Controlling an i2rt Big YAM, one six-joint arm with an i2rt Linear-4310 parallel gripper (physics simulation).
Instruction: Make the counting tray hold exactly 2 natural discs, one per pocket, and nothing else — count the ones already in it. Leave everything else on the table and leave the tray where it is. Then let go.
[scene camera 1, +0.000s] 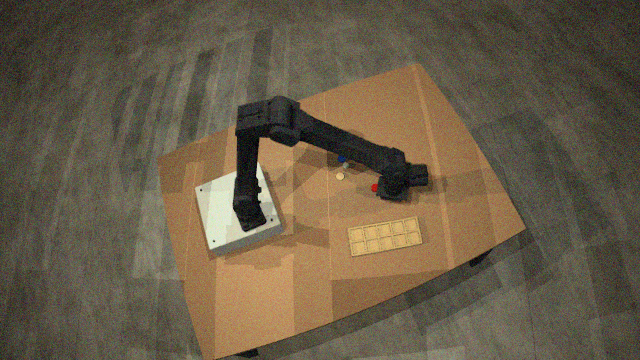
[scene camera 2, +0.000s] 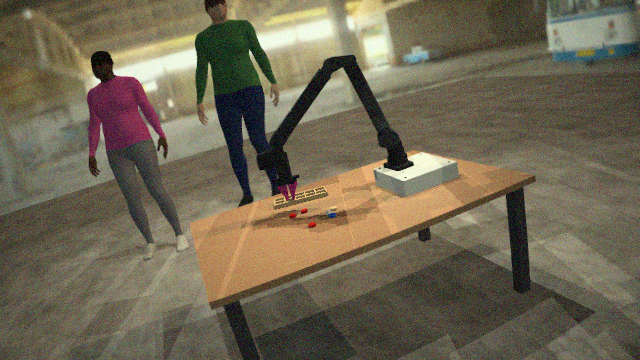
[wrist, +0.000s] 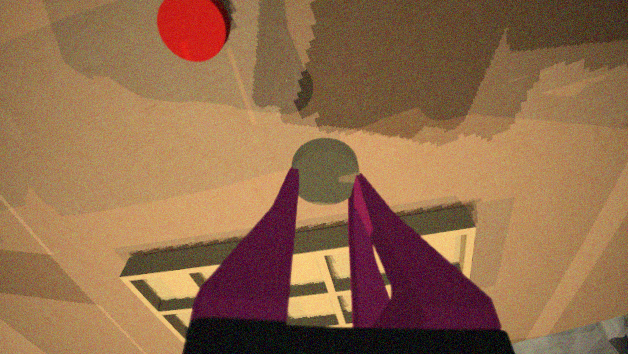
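My gripper (scene camera 2: 290, 198) (wrist: 324, 180) is shut on a pale disc (wrist: 325, 152), which looks grey-green in shadow. It holds the disc above the table, short of the tray's near side in the wrist view; the arm hides the fingers in scene camera 1. The ten-pocket counting tray (scene camera 1: 385, 238) (scene camera 2: 315, 193) (wrist: 175, 257) lies flat. No disc stands out in its visible pockets, but the fingers cover some in the wrist view and natural discs could blend in. A natural disc (scene camera 1: 340, 176) (scene camera 2: 333, 208) lies on the table.
A blue disc (scene camera 1: 341, 158) (scene camera 2: 332, 215) and a whitish-grey disc (scene camera 1: 345, 165) (scene camera 2: 329, 212) lie close to the natural one. Red discs (scene camera 1: 375, 188) (scene camera 2: 292, 215) (scene camera 2: 304, 211) (scene camera 2: 312, 225) (wrist: 192, 27) lie on the table. The white base box (scene camera 1: 220, 215) (scene camera 2: 425, 175) carries the arm.
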